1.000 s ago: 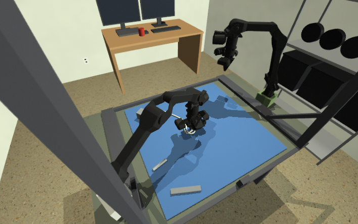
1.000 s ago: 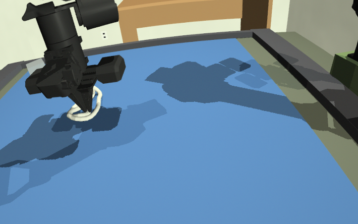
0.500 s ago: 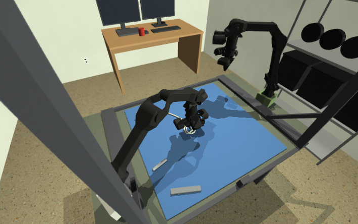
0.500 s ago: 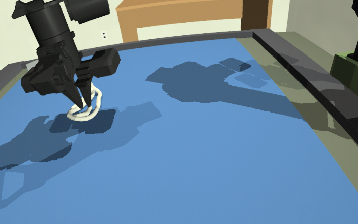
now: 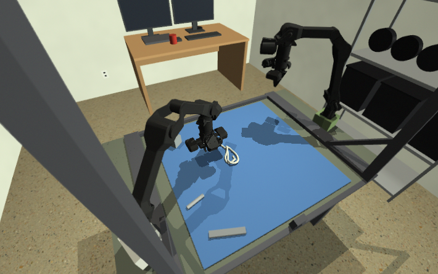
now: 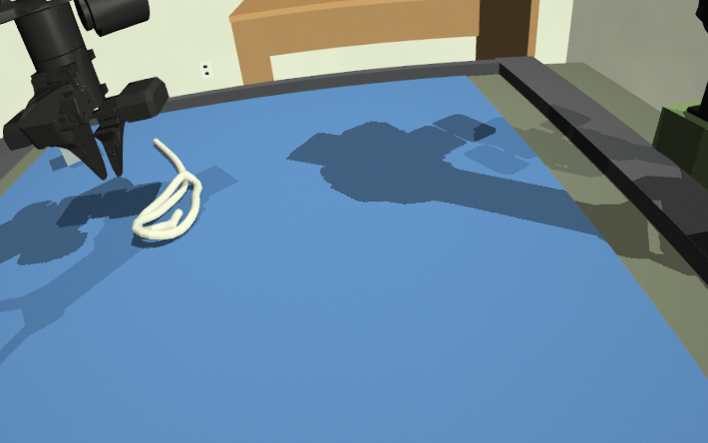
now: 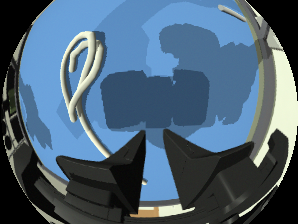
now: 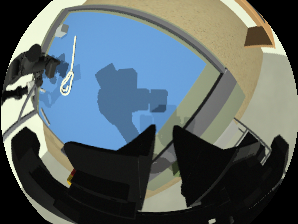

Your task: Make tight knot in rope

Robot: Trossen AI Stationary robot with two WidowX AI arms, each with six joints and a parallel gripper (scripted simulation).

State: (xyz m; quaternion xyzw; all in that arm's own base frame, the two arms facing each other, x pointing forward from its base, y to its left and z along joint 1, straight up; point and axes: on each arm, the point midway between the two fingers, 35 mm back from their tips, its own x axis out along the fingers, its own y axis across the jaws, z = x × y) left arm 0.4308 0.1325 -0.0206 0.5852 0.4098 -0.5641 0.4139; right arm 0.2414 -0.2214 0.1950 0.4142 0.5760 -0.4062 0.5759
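Now: left hand 110 mm past the blue mat, 130 mm to the left of it and 60 mm above it. From my left hand the other things lie so: grey bar (340 mm behind, 150 mm to the left, 50 mm below); then grey cube (160 mm ahead, 90 mm to the left, 30 mm below).
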